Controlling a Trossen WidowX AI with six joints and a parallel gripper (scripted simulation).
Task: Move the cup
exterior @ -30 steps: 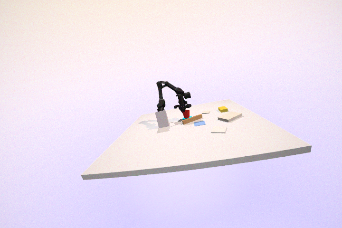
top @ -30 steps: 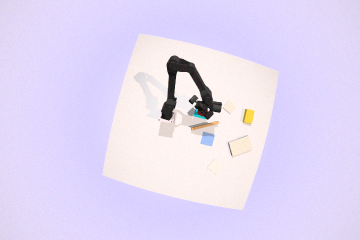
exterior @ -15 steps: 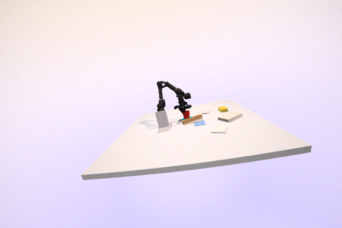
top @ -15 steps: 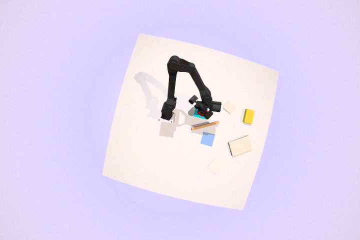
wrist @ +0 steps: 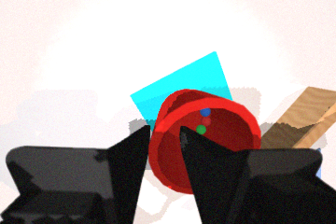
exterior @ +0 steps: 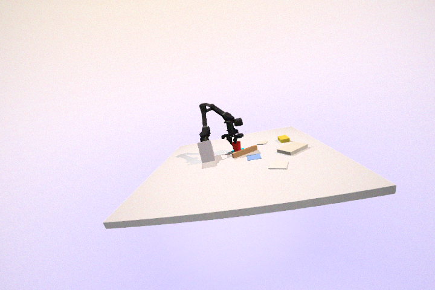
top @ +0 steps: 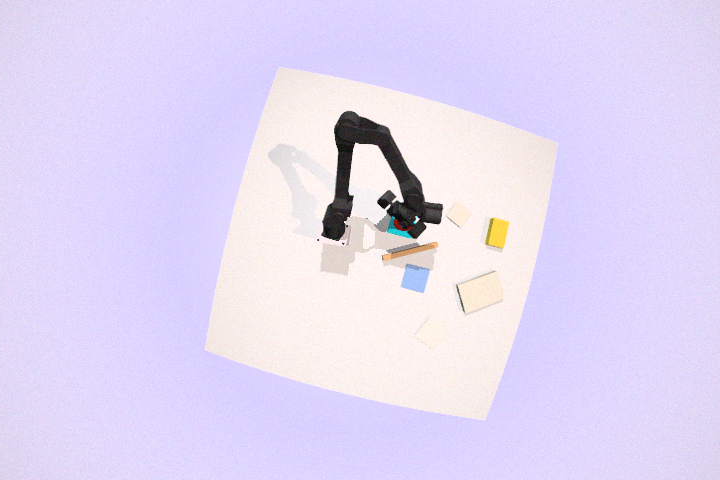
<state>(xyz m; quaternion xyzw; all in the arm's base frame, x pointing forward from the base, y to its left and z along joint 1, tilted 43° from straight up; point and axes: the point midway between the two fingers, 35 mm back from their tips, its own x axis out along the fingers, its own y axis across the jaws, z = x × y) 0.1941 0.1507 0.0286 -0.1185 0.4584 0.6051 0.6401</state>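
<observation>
Now: the red cup 2 cm ahead of my gripper tip, 1 cm to the right of it and 1 cm below it. The rest, counted from my gripper tip: wooden bar (9 cm ahead, 11 cm to the right, 4 cm below); then cyan pad (3 cm ahead, 1 cm to the right, 5 cm below); then green marble (3 cm ahead, 3 cm to the right, 3 cm below).
</observation>
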